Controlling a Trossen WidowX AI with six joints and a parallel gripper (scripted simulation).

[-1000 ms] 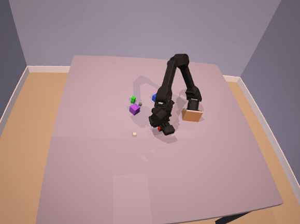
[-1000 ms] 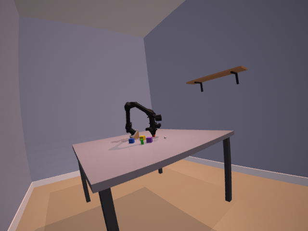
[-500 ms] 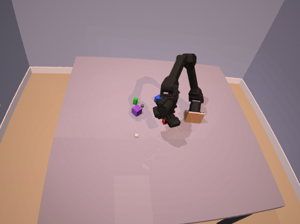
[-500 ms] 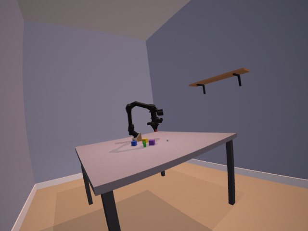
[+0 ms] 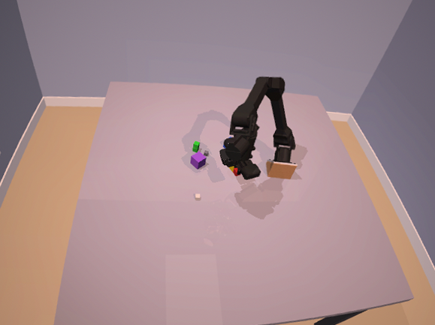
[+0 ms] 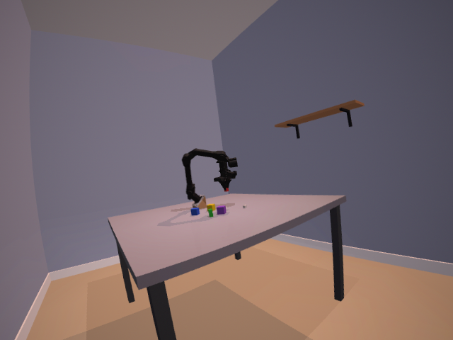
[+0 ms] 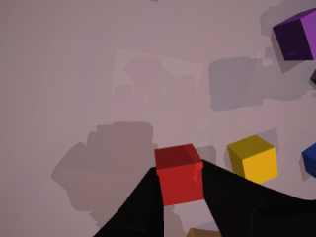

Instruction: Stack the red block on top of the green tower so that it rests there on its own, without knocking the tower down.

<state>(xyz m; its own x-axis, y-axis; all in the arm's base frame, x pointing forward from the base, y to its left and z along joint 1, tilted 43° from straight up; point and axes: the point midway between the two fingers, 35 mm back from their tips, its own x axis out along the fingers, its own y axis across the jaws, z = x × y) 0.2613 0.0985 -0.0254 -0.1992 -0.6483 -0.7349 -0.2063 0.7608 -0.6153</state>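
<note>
Right now my gripper tip is 7 cm short of the grey block, 21 cm to the left of it and 12 cm above it. Round my gripper tip: white block (14 cm ahead, 2 cm to the left, 12 cm below); then red block (right at my gripper tip); then yellow cube (5 cm behind, 12 cm to the right, 11 cm below).
</note>
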